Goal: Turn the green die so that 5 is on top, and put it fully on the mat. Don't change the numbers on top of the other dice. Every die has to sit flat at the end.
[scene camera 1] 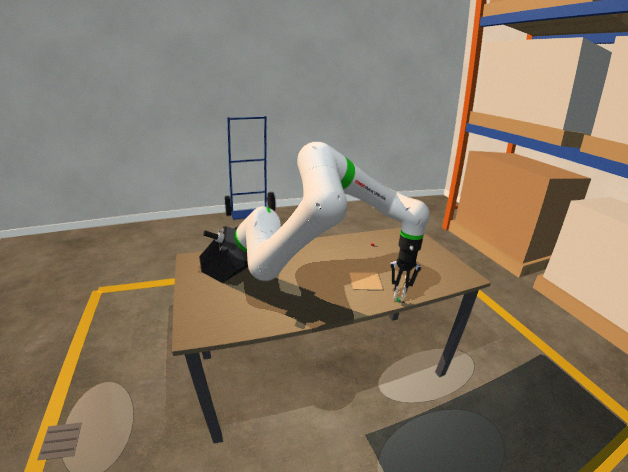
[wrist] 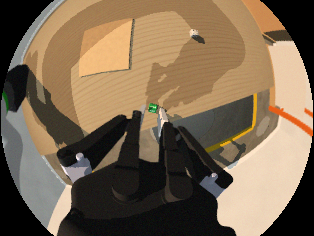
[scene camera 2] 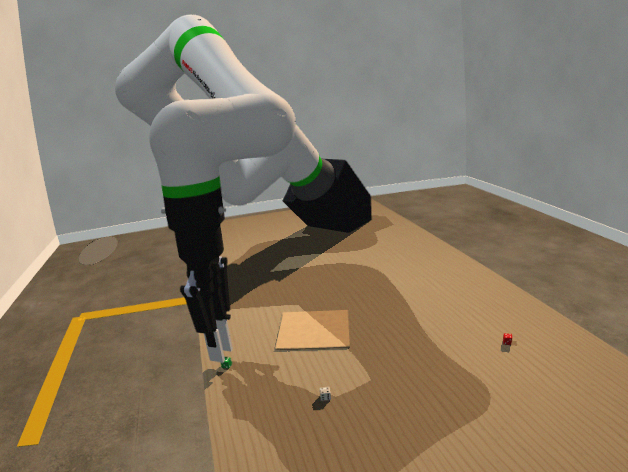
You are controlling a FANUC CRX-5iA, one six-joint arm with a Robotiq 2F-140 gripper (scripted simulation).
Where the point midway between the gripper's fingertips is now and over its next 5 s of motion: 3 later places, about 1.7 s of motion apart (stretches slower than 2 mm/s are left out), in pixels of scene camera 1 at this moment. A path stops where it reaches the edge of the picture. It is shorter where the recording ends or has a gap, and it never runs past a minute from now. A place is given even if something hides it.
My gripper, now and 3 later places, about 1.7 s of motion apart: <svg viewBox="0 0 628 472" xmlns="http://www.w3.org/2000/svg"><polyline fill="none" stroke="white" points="398,297 398,297 382,270 370,263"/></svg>
